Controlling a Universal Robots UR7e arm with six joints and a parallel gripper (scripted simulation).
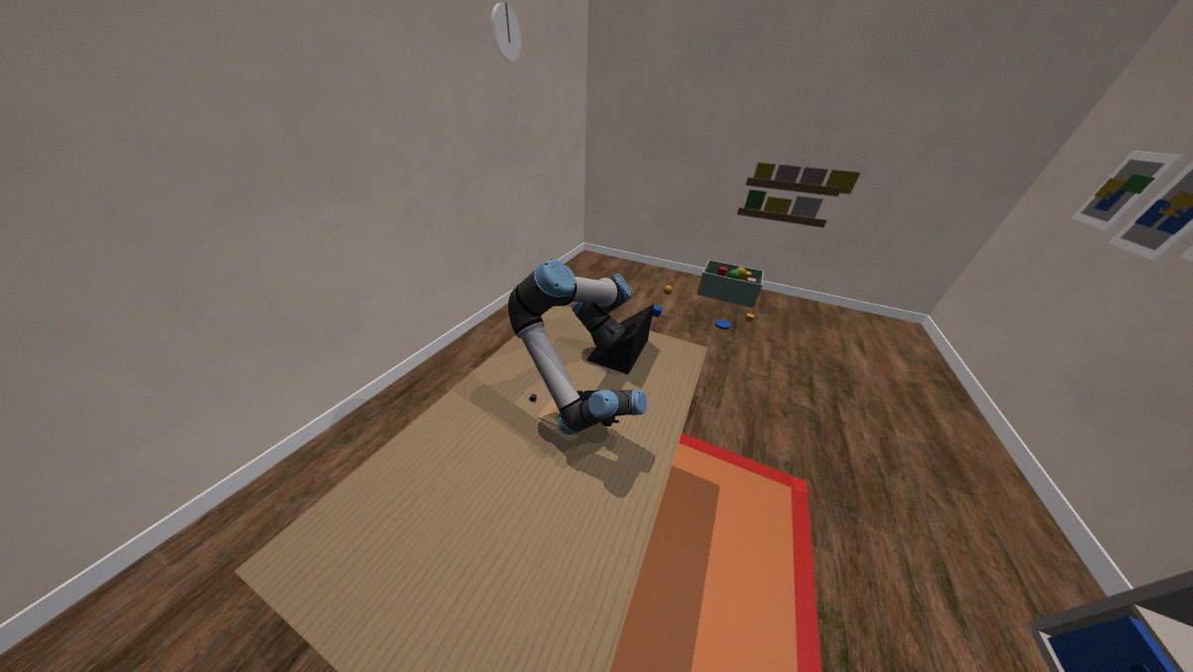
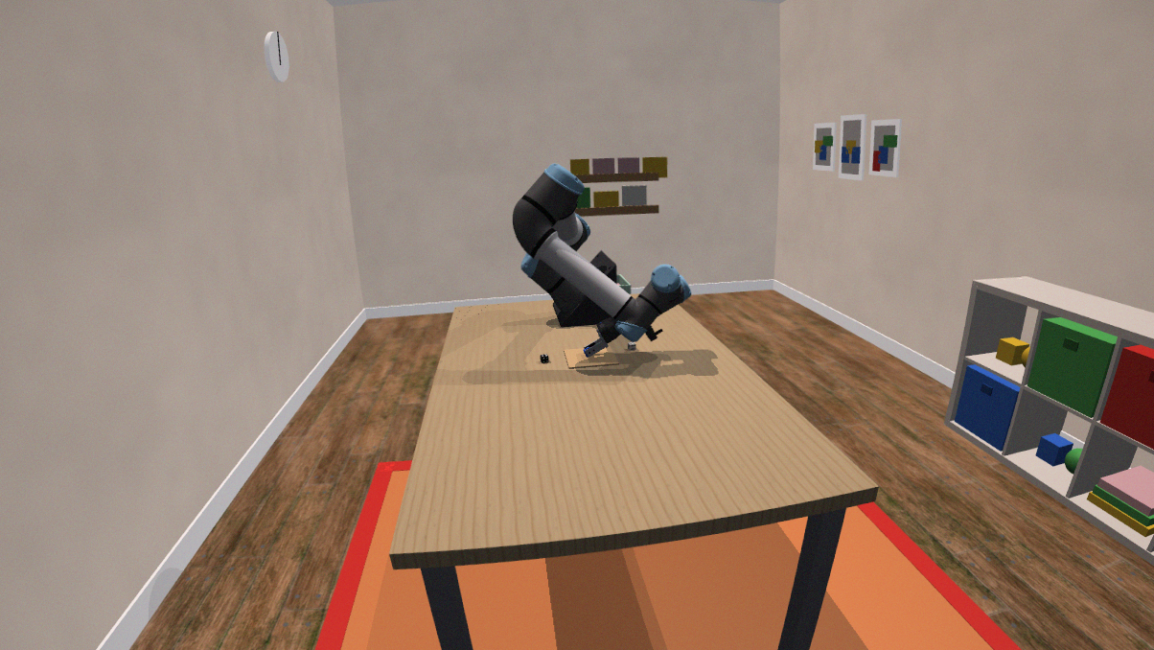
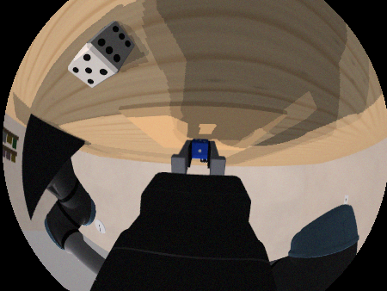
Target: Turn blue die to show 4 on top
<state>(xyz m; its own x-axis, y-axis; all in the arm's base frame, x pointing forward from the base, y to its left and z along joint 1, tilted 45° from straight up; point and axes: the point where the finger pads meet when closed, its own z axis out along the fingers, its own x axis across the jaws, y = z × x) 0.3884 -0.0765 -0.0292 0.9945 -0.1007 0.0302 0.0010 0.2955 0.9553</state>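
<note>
The blue die lies 10 mm to the right of my hand and 10 mm below it. Also, from my hand: tan mat (20 mm below); white die (30 mm behind, 130 mm to the left, 10 mm below); black die (140 mm to the right, 10 mm below).
</note>
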